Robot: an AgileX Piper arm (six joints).
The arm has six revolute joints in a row. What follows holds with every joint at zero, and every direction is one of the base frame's. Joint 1 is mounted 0.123 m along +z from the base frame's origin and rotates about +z. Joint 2 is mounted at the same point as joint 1 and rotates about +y. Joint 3 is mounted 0.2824 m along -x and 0.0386 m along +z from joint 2 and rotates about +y. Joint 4 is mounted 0.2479 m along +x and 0.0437 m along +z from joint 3 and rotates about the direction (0.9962, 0, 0.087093). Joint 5 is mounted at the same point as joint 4 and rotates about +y. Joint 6 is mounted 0.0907 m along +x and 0.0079 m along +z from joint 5 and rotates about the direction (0.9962, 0, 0.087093). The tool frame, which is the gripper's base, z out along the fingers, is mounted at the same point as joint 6; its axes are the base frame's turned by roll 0, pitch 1.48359 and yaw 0 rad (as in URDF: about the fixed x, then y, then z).
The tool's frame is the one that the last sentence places.
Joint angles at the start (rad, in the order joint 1, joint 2, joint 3, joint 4, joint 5, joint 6): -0.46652, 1.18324, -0.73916, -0.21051, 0.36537, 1.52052
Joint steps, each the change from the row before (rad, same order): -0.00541, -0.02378, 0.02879, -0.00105, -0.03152, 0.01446; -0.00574, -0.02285, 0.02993, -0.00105, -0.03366, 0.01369; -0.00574, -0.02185, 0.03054, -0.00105, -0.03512, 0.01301; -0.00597, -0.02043, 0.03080, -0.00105, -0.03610, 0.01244; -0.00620, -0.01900, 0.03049, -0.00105, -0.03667, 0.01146
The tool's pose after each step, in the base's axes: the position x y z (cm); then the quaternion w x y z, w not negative. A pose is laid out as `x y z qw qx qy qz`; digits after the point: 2 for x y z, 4 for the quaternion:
20.63 -11.24 27.13 0.4005 0.7189 0.5479 0.1501
20.13 -11.06 26.95 0.4095 0.7184 0.5394 0.1588
19.65 -10.88 26.74 0.4184 0.7174 0.5313 0.1675
19.18 -10.71 26.48 0.4268 0.7162 0.5234 0.1760
18.73 -10.55 26.20 0.4349 0.7147 0.5159 0.1843

